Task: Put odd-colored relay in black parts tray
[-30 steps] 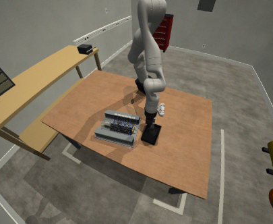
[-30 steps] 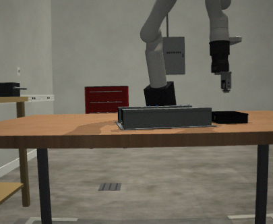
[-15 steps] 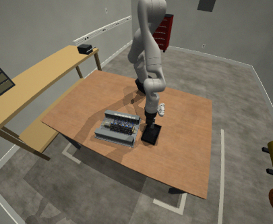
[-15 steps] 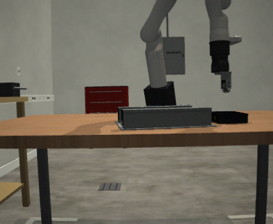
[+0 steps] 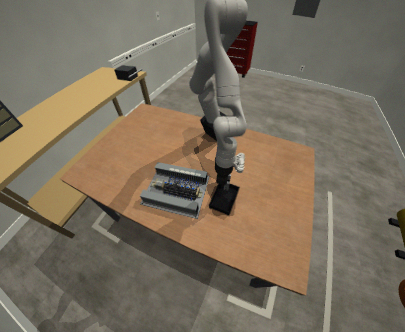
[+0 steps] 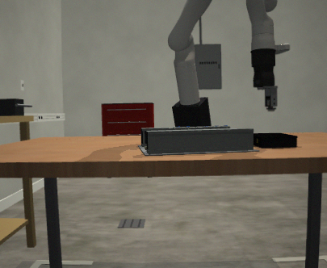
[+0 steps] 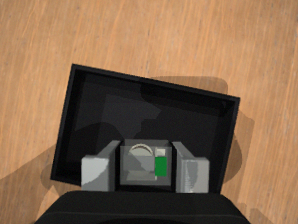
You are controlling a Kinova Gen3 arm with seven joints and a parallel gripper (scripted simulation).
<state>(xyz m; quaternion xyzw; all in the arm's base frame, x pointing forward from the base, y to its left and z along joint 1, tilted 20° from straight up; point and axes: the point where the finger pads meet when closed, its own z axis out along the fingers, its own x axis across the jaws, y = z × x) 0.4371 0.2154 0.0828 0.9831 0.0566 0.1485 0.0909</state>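
Now: hand 13 cm above the black parts tray. Round my hand: grey relay panel: 27 cm to the right, 11 cm below, 3 cm ahead.
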